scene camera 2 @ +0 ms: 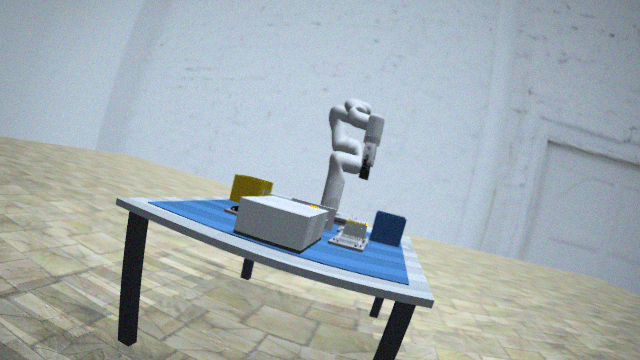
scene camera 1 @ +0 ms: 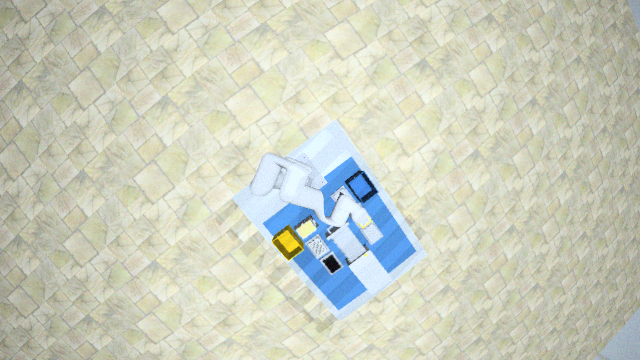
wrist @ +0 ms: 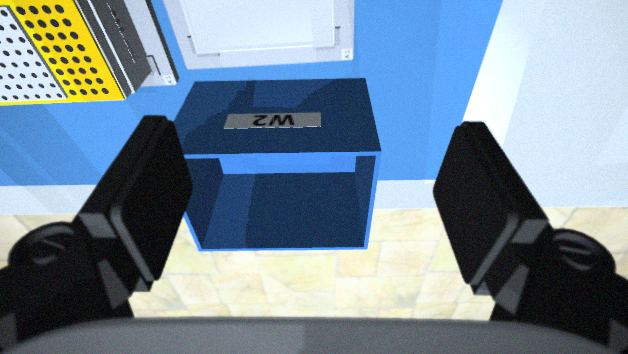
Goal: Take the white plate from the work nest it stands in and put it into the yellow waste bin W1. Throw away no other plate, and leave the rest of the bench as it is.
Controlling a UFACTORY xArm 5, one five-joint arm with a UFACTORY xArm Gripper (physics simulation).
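Frame: origin at the arm's base, x ahead, y left, z up, level; millimetres.
Seen in the pictures: gripper, fingertip midpoint: (scene camera 2: pixel 363 179) (wrist: pixel 314 155).
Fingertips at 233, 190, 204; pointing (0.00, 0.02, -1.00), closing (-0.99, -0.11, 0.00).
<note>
Offsets run from my fingertips to a thing's top centre, as dx, dy, dz. "*": to the spot under its first point.
The white plate @(+272, -307, -214) (scene camera 1: pixel 317 246), dotted with dark wells, sits in its nest between a yellow-topped rack @(+94, -307, -163) (scene camera 1: pixel 306 227) and a black plate @(+446, -279, -214) (scene camera 1: pixel 331 263). It does not show in the wrist view. The yellow bin W1 @(+116, -462, -121) (scene camera 1: pixel 288 243) (scene camera 2: pixel 250 189) stands at the bench edge beside them. My gripper (scene camera 2: pixel 364 176) (wrist: pixel 314 155) is open and empty, high above the bench on the blue bin's side, away from the white plate. In scene camera 1 its fingers are hidden under the arm.
The blue bin W2 @(+13, +169, -121) (scene camera 1: pixel 361 186) (scene camera 2: pixel 388 229) (wrist: pixel 280 140) shows between my fingers, far below. Near it are a pale nest @(* +33, +75, -229) (wrist: pixel 270 57) and a yellow-and-white rack @(+217, +73, -164) (wrist: pixel 65 55) (scene camera 2: pixel 355 229). A large white box-shaped device (scene camera 1: pixel 372 270) (scene camera 2: pixel 280 220) stands mid-bench.
</note>
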